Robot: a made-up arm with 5 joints.
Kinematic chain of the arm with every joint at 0, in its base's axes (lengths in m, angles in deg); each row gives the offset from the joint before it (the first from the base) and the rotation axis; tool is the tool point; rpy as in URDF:
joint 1: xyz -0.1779 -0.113 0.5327 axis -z
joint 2: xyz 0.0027 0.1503 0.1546 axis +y
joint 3: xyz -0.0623 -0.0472 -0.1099 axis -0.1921 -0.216 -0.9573
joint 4: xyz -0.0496 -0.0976 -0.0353 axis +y
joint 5: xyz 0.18 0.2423 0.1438 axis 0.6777 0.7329 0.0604
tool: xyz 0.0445 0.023 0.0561 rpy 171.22 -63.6 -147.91
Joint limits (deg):
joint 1: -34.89..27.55
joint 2: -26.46..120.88
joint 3: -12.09..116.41
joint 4: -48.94..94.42
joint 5: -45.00..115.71
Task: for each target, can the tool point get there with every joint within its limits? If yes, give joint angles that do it. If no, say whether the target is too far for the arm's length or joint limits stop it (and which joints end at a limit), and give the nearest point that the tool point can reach.
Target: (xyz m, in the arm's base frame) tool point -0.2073 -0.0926 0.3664
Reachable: yes | joints 21.43 42.36 52.30 61.41 84.99
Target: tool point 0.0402 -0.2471 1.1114
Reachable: no: joint limits stop it (at a limit: joint 1, joint 2) | nearest point -0.0513 -0.1276 0.8211 | short by 0.327 m
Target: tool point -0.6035 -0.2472 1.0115
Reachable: no: joint limits stop it (at a limit: joint 1, joint 2, joint 4) | nearest point -0.6066 -0.1248 0.8809 | short by 0.179 m
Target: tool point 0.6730 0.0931 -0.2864
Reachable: no: too far | nearest point 0.1223 0.0323 0.3321 | short by 0.830 m
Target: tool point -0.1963 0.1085 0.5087
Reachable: yes | joints 17.22 106.49 12.14 15.81 34.37
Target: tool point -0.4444 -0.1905 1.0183
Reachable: no: joint limits stop it (at a limit: joint 2, joint 3, joint 4) | nearest point -0.4849 -0.2023 0.8376 | short by 0.186 m
